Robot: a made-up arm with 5 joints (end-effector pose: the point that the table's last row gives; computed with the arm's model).
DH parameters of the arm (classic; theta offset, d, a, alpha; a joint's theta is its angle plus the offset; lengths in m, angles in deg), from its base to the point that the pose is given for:
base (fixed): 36.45 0 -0.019 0
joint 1: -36.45 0.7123 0.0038 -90
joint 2: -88.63 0 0.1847 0
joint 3: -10.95 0 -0.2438 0
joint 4: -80.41 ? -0.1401 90
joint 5: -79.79 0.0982 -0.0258 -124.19
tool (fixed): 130.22 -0.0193 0 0
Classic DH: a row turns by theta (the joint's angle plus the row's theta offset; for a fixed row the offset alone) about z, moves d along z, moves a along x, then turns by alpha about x.
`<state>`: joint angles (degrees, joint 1 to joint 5).
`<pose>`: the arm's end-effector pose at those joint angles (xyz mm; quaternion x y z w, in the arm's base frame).
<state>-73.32 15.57 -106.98 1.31 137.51</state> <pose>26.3 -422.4 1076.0 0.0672 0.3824 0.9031 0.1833</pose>
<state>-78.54 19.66 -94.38 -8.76 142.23</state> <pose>-5.0 -454.8 985.1 0.0739 0.3135 0.9180 0.2312</pose>
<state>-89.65 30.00 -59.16 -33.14 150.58</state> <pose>-90.2 -422.9 747.3 0.1060 0.1111 0.9301 0.3336</pose>
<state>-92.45 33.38 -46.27 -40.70 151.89</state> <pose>-108.2 -376.5 680.9 0.1240 0.0334 0.9264 0.3540</pose>
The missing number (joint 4, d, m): -0.0478
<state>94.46 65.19 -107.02 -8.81 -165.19</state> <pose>8.4 513.0 653.2 -0.1184 0.1343 -0.4954 0.8500</pose>
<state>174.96 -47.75 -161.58 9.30 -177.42</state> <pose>421.2 19.9 1091.2 0.2828 0.9067 0.1575 0.2704</pose>
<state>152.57 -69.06 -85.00 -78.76 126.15</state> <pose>263.4 -68.6 965.7 0.6967 0.6503 -0.2973 0.0578</pose>
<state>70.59 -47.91 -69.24 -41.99 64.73</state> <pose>20.0 -81.1 1147.3 0.6588 -0.6056 -0.4104 0.1754</pose>
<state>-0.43 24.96 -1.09 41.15 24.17</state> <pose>-18.0 -46.8 443.4 -0.2143 0.1613 0.1869 0.9451</pose>
